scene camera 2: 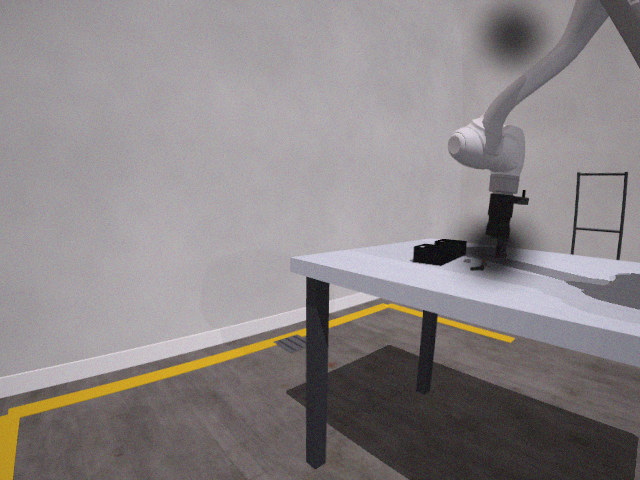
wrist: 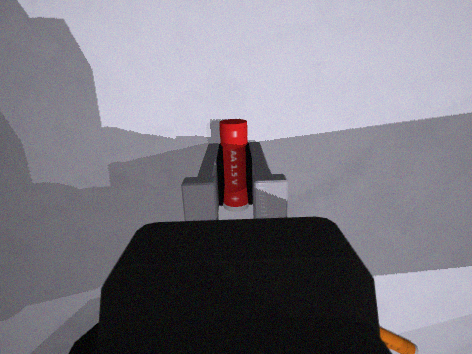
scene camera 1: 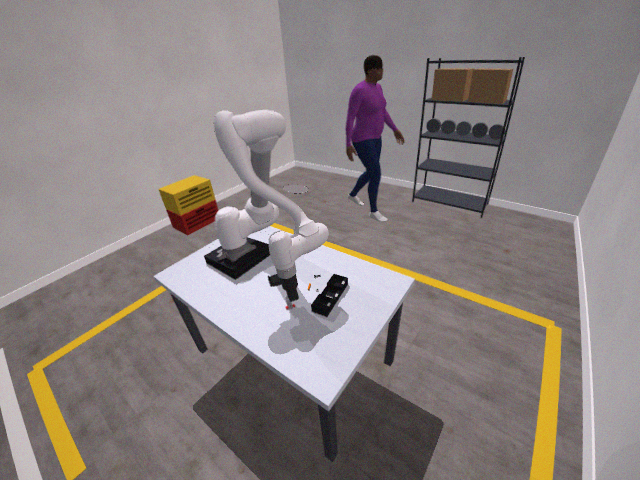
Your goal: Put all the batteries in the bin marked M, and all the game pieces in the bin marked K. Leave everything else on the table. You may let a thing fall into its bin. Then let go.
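Places are measured from the arm's base along level axes (x ahead, y left, z up), in millimetres.
Where they show: gripper, fingertip midpoint: (scene camera 2: 499, 256) (wrist: 234, 161) (scene camera 1: 290, 307); arm's base at its link origin: (scene camera 1: 236, 250).
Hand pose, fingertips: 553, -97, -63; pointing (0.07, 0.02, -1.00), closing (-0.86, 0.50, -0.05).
Each offset is from my fingertips to the top centre of the thing, as dx, dy, dz. Level surfaces: height alone.
My gripper (wrist: 234, 161) (scene camera 1: 290, 305) is shut on a red AA battery {+1, +2, +11} (wrist: 234, 165), one black pad on each side of it, at table height. An orange battery {-22, +167, +7} (scene camera 1: 309, 286) (wrist: 398, 342) lies on the table between the gripper and the black bins. The row of black bins {+117, +175, +43} (scene camera 1: 323, 305) (scene camera 2: 439, 254) stands beside the gripper; its letters are not readable here. A small dark thing {-43, +259, +10} (scene camera 1: 316, 276) (scene camera 2: 478, 267) and a small grey thing {+30, +173, +5} (scene camera 1: 317, 290) lie near the bins, too small to name. A dark blur covers the gripper's fingers in the second scene view.
The white table {dz -3} (scene camera 1: 361, 330) (scene camera 2: 361, 266) carries the arm's black base (scene camera 1: 237, 266) at its far left. A person (scene camera 1: 370, 113) in a purple top walks behind the table, near a shelf unit (scene camera 1: 424, 82). Yellow and red crates (scene camera 1: 188, 204) show at the left.
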